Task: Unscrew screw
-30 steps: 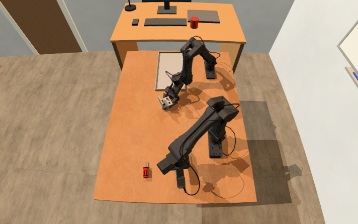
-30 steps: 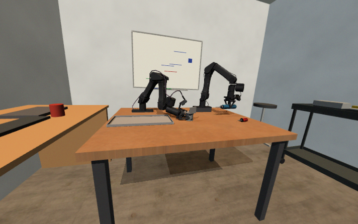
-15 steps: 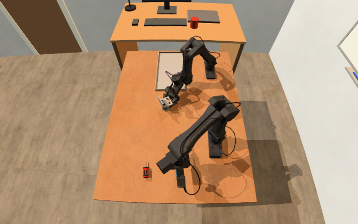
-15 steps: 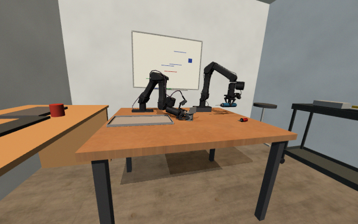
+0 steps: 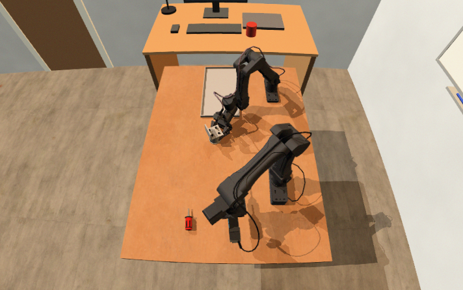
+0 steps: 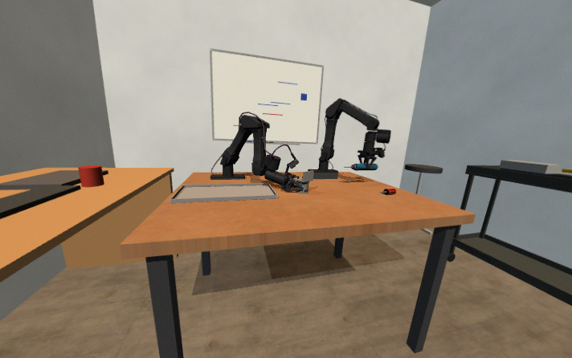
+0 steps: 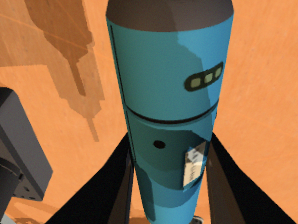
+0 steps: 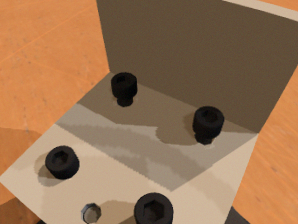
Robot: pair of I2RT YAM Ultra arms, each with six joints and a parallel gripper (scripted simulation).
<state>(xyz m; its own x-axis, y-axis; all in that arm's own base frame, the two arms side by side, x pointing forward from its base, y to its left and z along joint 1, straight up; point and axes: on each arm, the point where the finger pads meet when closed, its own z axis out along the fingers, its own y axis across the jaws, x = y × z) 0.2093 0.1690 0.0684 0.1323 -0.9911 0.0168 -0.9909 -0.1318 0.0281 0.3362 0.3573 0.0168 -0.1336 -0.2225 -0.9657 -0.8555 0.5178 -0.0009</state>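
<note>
My right gripper is now 50 mm below the l-shaped bracket. Round my right hand: small red screwdriver (430 mm to the left, 80 mm ahead, 10 mm below); grey bit (290 mm to the left, 90 mm behind, 90 mm above); grey tray (360 mm to the right, 20 mm below).
</note>
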